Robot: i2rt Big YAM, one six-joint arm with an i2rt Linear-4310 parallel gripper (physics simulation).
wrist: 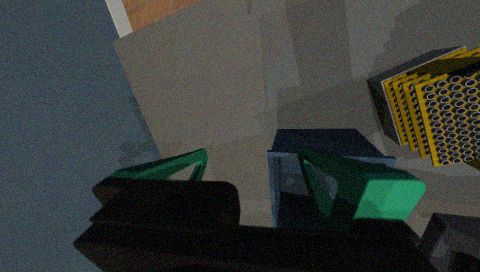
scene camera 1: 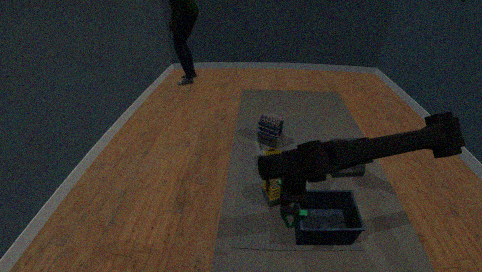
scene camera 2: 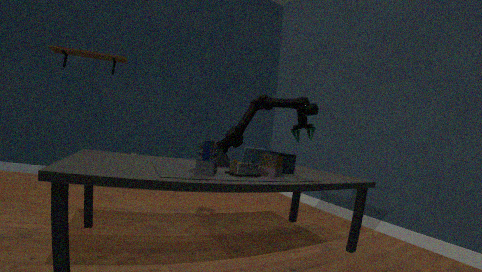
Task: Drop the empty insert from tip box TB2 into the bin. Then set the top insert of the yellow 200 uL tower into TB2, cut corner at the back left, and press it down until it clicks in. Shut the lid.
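My gripper (scene camera 1: 295,216) (scene camera 2: 303,133) (wrist: 250,152) is open and empty, with green fingers, high above the table by the dark blue bin (scene camera 1: 330,235) (wrist: 320,141). In the wrist view one finger overlaps the bin. The yellow tower (scene camera 1: 272,190) (scene camera 2: 271,164) (wrist: 452,117) stands beside the bin, its stacked perforated inserts in a grey holder; my arm partly covers it in scene camera 1. The tip box TB2 (scene camera 1: 272,151) (scene camera 2: 245,168) shows some yellow at its top behind my arm in scene camera 1. Its lid and cut corners cannot be made out.
A blue-and-grey tower (scene camera 1: 270,127) (scene camera 2: 206,151) stands beyond TB2. A dark grey box (scene camera 1: 352,171) (wrist: 435,237) stands partly behind my arm. A person (scene camera 1: 184,37) stands beyond the table. A wall shelf (scene camera 2: 87,54) hangs at the back.
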